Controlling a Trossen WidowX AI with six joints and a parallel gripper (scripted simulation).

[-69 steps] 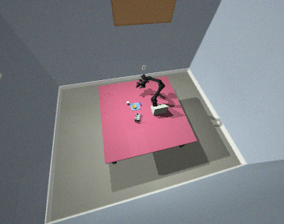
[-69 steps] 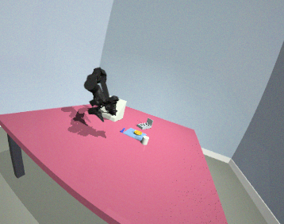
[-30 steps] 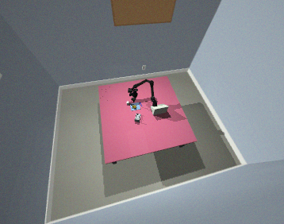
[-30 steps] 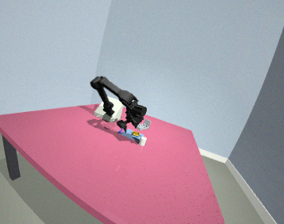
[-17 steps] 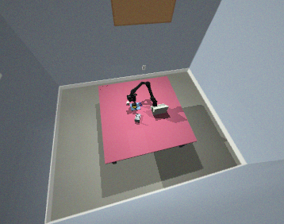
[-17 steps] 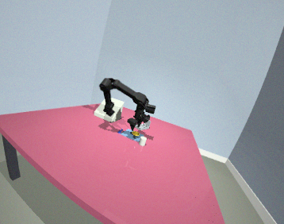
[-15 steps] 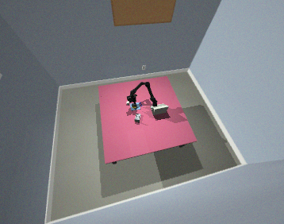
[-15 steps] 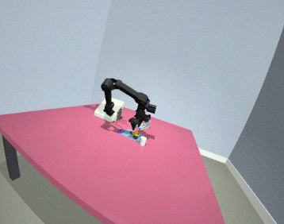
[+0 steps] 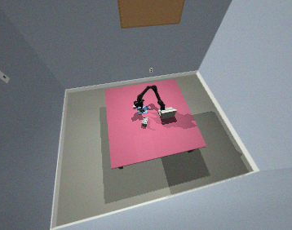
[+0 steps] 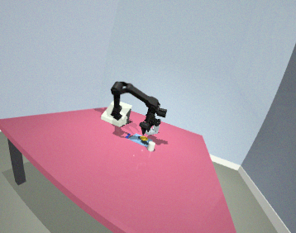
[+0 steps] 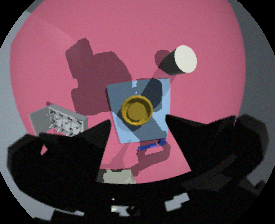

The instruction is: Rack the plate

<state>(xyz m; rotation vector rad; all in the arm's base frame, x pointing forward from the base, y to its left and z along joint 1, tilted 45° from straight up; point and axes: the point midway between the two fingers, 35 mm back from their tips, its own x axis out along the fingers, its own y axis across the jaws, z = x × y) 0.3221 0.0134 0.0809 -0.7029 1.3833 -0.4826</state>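
Right now my gripper tip is 4 cm above the yellow plate. Also, from my gripper tip: white cup 9 cm ahead, 7 cm to the right, 3 cm below; blue spoon 11 cm behind, 6 cm to the right, 6 cm below; light blue mat 2 cm behind, 1 cm to the right, 6 cm below.
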